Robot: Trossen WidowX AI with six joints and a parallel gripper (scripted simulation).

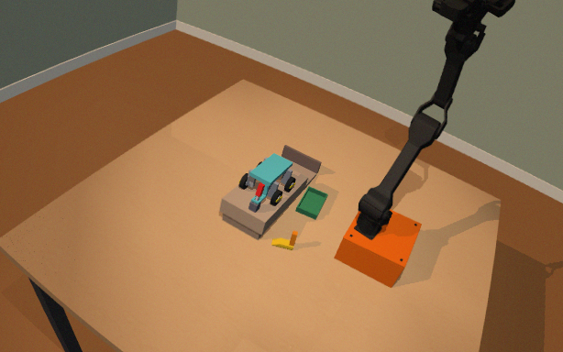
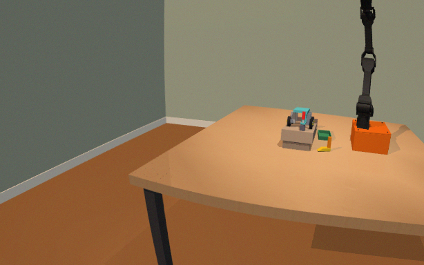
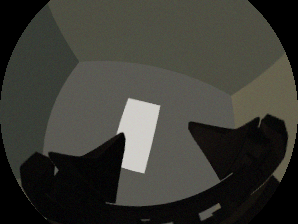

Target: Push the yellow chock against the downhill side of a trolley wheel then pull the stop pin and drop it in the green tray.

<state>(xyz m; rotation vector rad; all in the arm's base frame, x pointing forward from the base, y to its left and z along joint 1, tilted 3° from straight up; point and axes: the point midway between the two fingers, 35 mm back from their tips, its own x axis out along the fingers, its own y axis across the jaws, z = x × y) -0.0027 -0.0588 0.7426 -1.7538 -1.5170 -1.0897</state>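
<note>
The yellow chock lies 86 cm below my gripper tip, 16 cm to the left of it and 15 cm ahead of it. From my gripper tip the other things lie so: teal-topped trolley 77 cm below, 30 cm ahead, 8 cm to the left; then red-headed stop pin 75 cm below, 26 cm ahead, 18 cm to the left; then ramp block 83 cm below, 30 cm ahead, 7 cm to the left.
</note>
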